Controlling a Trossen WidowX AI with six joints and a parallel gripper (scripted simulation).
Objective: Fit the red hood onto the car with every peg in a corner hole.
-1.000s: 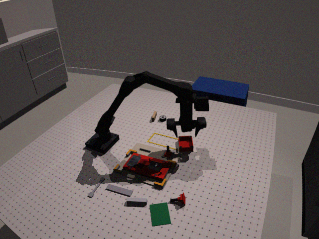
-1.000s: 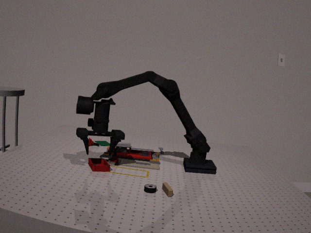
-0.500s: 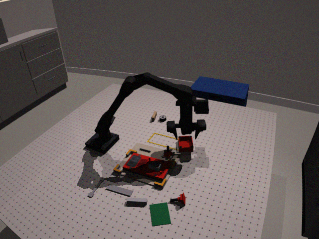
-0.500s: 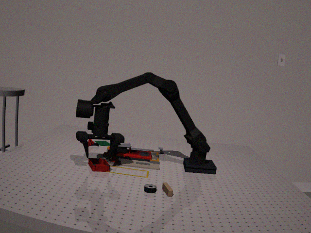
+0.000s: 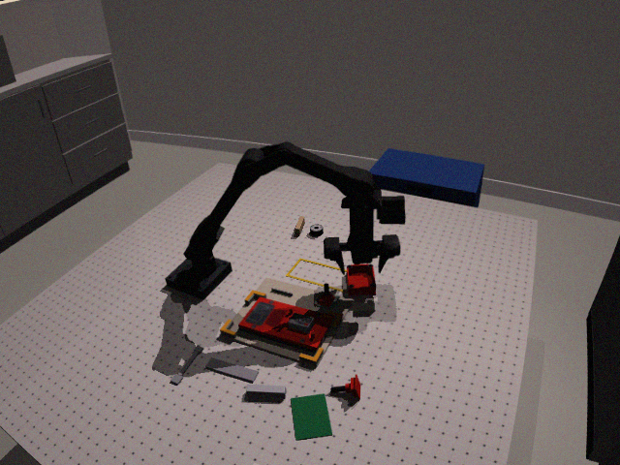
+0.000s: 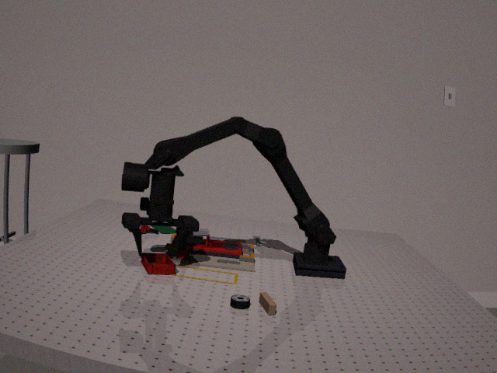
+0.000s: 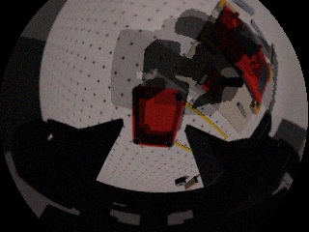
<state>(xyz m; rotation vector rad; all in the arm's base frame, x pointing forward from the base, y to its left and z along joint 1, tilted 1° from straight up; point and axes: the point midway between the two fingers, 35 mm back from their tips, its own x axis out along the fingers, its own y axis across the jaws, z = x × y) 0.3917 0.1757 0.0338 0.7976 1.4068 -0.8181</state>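
My gripper tip is now 2 cm above the red hood. Round my gripper tip: wooden block: 29 cm behind, 15 cm to the left, 2 cm below; grey engine block: 4 cm behind, 22 cm to the right, 1 cm below; green card: 10 cm ahead, 41 cm to the right, 3 cm below.
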